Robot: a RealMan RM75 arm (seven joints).
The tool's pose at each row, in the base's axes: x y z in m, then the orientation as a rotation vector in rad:
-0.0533, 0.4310, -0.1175, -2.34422, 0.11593, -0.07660
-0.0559, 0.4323, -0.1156, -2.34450, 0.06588, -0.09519
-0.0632, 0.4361, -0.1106, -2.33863, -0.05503, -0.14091
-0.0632, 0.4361, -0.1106, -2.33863, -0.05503, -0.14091
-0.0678, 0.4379, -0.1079, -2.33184, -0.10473, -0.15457
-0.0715, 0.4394, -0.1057, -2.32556, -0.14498, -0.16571
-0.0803, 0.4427, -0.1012, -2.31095, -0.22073, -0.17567
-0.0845, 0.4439, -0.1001, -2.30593, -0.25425, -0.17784
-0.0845, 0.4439, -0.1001, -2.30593, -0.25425, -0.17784
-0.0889, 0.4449, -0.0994, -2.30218, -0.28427, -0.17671
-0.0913, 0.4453, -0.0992, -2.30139, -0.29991, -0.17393
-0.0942, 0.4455, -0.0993, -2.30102, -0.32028, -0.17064
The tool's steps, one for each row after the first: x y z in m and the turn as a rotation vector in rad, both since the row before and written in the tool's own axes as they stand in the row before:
-0.0027, -0.0021, -0.0006, 0.00244, -0.00178, -0.04184
-0.0073, -0.0061, -0.0014, 0.00894, -0.00356, -0.10130
0.0000, 0.0000, 0.0000, 0.00000, 0.00000, 0.00000
-0.0043, -0.0036, -0.0010, 0.00693, -0.00495, -0.04009
-0.0033, -0.0031, -0.0007, 0.00581, -0.00392, -0.03257
-0.0078, -0.0068, -0.0013, 0.01337, -0.01514, -0.05810
-0.0038, -0.0025, -0.0001, 0.00420, -0.00854, -0.02507
0.0000, 0.0000, 0.0000, 0.00000, 0.00000, 0.00000
-0.0040, -0.0022, 0.0000, 0.00315, -0.00997, -0.02149
-0.0022, -0.0010, 0.0001, 0.00069, -0.00692, -0.01046
-0.0028, -0.0008, 0.0001, 0.00009, -0.00888, -0.01370

